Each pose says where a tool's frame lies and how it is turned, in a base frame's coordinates. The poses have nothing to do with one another.
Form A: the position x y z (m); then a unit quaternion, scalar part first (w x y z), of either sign.
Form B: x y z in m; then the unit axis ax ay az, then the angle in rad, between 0 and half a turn. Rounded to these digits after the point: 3 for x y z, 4 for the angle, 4 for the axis.
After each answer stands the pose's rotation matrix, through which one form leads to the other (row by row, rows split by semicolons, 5 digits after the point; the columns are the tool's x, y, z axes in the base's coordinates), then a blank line. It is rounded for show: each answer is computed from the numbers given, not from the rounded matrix.
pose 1, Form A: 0.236 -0.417 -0.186 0.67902 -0.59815 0.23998 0.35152
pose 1, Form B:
0.236 -0.417 -0.186 -0.8148 0.3269 0.4788 1.6487
0.63769 -0.76446 -0.09462; 0.19029 0.03731 0.98102; -0.74642 -0.64359 0.16926

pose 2, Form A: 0.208 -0.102 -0.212 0.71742 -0.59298 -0.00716 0.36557
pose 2, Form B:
0.208 -0.102 -0.212 -0.8512 -0.0103 0.5248 1.5414
0.73262 -0.51604 -0.44382; 0.53302 0.02948 0.84559; -0.42327 -0.85606 0.29665

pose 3, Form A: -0.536 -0.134 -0.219 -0.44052 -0.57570 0.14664 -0.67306
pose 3, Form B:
-0.536 -0.134 -0.219 0.6413 -0.1633 0.7497 2.2292
0.05098 -0.76183 0.64576; 0.42415 -0.56888 -0.70461; 0.90416 0.30982 0.29413

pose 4, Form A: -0.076 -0.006 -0.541 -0.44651 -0.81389 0.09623 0.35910
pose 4, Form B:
-0.076 -0.006 -0.541 0.9096 -0.1075 -0.4013 2.2159
0.72357 0.16404 -0.67047; -0.47732 -0.58274 -0.65771; -0.49860 0.79593 -0.34335

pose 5, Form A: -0.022 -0.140 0.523 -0.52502 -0.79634 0.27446 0.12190
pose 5, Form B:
-0.022 -0.140 0.523 0.9357 -0.3225 -0.1432 2.0361
0.81962 -0.30913 -0.48235; -0.56513 -0.29805 -0.76928; 0.09405 0.90311 -0.41898

